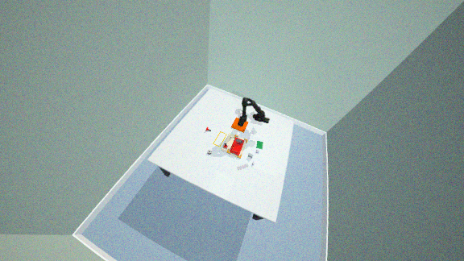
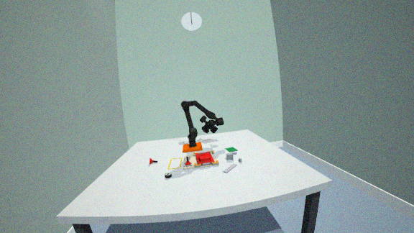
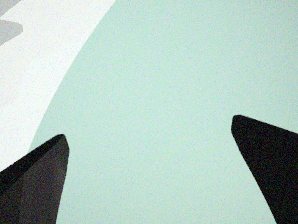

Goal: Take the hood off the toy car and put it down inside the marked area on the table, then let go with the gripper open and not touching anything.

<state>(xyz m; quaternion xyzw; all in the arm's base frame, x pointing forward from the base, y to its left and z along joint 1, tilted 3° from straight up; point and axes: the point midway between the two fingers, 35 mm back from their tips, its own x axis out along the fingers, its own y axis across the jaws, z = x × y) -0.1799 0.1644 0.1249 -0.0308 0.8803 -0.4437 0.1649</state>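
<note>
My gripper tip is now 560 mm short of the red hood, 110 mm above it and 80 mm to the left of it. From my gripper tip the other things lie so: grey bar: 700 mm ahead, 150 mm below, 60 mm to the left; then green plate: 370 mm ahead, 150 mm to the left, 150 mm below; then black wheel: 710 mm ahead, 310 mm to the right, 140 mm below.
</note>
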